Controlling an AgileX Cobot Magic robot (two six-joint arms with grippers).
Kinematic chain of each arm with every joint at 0, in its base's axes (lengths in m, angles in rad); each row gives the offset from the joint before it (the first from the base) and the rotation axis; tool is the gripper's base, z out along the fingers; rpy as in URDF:
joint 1: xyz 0 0 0.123 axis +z
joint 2: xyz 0 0 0 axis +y
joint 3: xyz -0.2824 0 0.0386 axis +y
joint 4: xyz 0.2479 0 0.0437 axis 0.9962 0 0.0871
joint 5: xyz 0 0 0 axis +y
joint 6: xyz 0.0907 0 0.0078 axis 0.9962 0 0.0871
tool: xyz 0 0 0 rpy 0 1.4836 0
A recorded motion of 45 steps. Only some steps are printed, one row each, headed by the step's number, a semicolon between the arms.
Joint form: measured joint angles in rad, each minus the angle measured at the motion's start. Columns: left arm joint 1, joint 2, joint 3, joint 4, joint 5, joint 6; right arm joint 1, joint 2, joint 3, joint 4, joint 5, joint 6.
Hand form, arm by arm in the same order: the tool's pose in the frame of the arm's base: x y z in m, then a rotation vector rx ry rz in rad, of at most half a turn. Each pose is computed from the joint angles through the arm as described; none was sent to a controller.
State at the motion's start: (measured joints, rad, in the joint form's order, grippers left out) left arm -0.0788 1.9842 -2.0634 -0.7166 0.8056 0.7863; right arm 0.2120 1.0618 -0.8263 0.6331 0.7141 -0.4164
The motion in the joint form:
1: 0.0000 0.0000 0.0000 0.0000 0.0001 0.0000; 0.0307 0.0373 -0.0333 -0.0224 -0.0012 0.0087
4: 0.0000 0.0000 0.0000 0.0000 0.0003 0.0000; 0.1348 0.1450 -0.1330 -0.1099 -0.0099 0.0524
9: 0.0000 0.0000 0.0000 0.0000 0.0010 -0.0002; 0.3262 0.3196 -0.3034 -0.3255 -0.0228 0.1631
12: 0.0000 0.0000 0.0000 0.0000 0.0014 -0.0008; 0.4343 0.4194 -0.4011 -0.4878 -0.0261 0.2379
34: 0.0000 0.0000 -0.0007 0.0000 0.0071 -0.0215; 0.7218 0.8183 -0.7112 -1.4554 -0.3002 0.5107
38: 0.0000 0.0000 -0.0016 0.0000 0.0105 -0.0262; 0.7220 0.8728 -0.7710 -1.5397 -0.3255 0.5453
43: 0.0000 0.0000 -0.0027 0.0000 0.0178 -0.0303; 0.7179 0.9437 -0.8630 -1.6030 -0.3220 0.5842
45: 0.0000 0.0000 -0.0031 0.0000 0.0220 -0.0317; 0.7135 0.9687 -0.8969 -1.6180 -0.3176 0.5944
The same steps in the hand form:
1: 0.4579 -0.0795 0.3908 0.6183 1.9331 -0.4060; 0.2032 0.0855 0.3170 -0.3836 2.3171 0.6088
4: 0.4579 -0.0795 0.3908 0.6185 1.9332 -0.4061; 0.2221 0.1116 0.3207 -0.5119 2.3312 0.5800
9: 0.4579 -0.0795 0.3908 0.6188 1.9337 -0.4066; 0.2449 0.1667 0.3221 -0.7514 2.3185 0.4737
12: 0.4578 -0.0795 0.3907 0.6185 1.9342 -0.4072; 0.2535 0.2017 0.3196 -0.8941 2.2814 0.3726
34: 0.4575 -0.0797 0.3906 0.6028 1.9448 -0.4230; 0.2864 0.3419 0.2929 -1.3876 1.5685 -0.1657
38: 0.4573 -0.0799 0.3907 0.6006 1.9478 -0.4274; 0.2962 0.3546 0.2909 -1.3911 1.5044 -0.1923
43: 0.4568 -0.0801 0.3906 0.6017 1.9528 -0.4335; 0.3104 0.3680 0.2890 -1.3668 1.4755 -0.2200
45: 0.4565 -0.0803 0.3905 0.6032 1.9555 -0.4364; 0.3164 0.3714 0.2883 -1.3543 1.4722 -0.2301

